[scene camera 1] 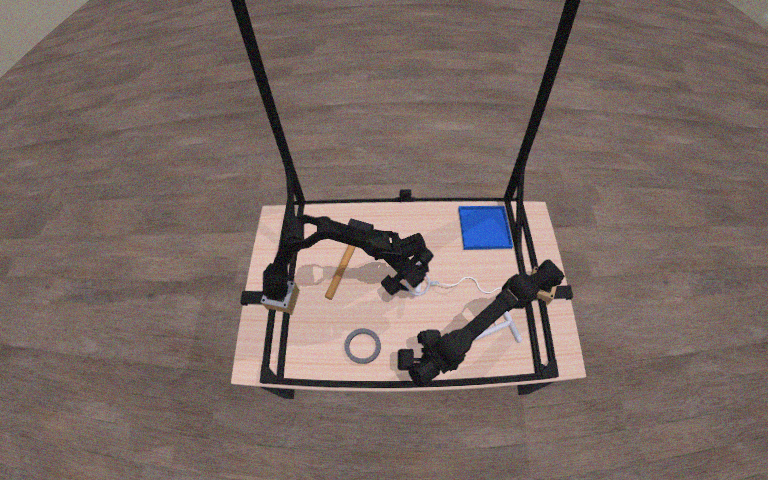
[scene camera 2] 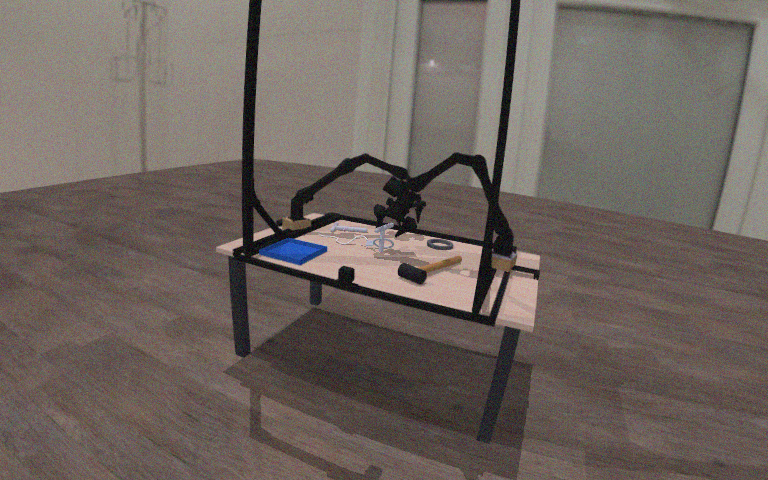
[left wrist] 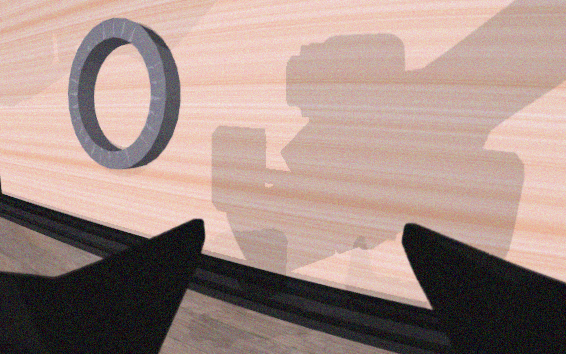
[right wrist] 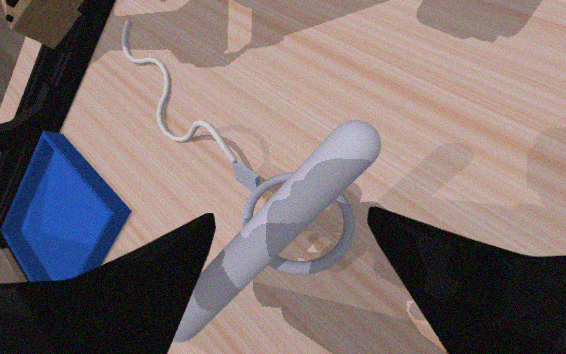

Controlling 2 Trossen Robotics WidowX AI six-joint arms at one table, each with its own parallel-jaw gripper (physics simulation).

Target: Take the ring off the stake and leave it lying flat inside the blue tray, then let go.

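Places are measured from the left arm's base along level axes (x back, y right, z up), in millimetres.
Where they show: left gripper, fingertip midpoint: (scene camera 1: 417,361) (left wrist: 304,231); right gripper, fingertip midpoint: (scene camera 2: 385,233); left arm's base at its link origin: (scene camera 2: 296,218); right arm's base at its link origin: (scene camera 1: 277,291) (scene camera 2: 502,253).
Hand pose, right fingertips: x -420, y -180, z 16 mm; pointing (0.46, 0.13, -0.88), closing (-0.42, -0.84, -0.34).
Observation:
Things, the pixels of their top centre, and the offset from my right fingertips. "pt": a spot on its surface instead.
- thin grey ring at a spot on its surface: (right wrist: 348,225) (scene camera 2: 392,244) pt dx -26, dy -22, dz -43 mm
- upright grey T-shaped stake at a spot on its surface: (scene camera 2: 381,239) pt dx -18, dy +38, dz -17 mm
- stake's thick crossbar at a spot on its surface: (right wrist: 310,195) pt dx +6, dy -22, dz +36 mm
- blue tray at its top centre: (right wrist: 47,223) (scene camera 1: 485,225) (scene camera 2: 293,247) dx +145, dy +351, dz -51 mm
- thicker dark grey ring at its top centre: (left wrist: 110,95) (scene camera 1: 362,345) (scene camera 2: 440,242) dx -81, dy -267, dz -58 mm
- mallet at its top centre: (scene camera 1: 345,254) (scene camera 2: 436,258) dx -282, dy -1, dz -23 mm
- second white T-shaped piece at its top centre: (scene camera 1: 494,332) (scene camera 2: 350,226) dx +306, dy -53, dz -53 mm
A thin grey ring (scene camera 1: 419,294) (scene camera 2: 393,243) (right wrist: 348,225), with a tab and a white cord, lies low around the post of an upright grey T-shaped stake (scene camera 2: 381,240). In the right wrist view the stake's thick crossbar (right wrist: 310,195) covers part of the ring, and its lower end passes behind a finger. My right gripper (scene camera 2: 390,229) (right wrist: 292,217) is open and empty above the stake. The blue tray (scene camera 1: 487,247) (scene camera 2: 281,258) (right wrist: 95,172) holds nothing that I can see. My left gripper (scene camera 1: 415,366) (left wrist: 304,231) is open and empty over the table's lower edge in scene camera 1.
A thicker dark grey ring (scene camera 1: 347,345) (scene camera 2: 441,247) (left wrist: 160,95) lies flat near the left gripper. A mallet (scene camera 1: 339,271) (scene camera 2: 412,273) lies partly under the right arm. A second white T-shaped piece (scene camera 1: 513,327) (scene camera 2: 351,228) lies beside the left arm. Black frame bars edge the table.

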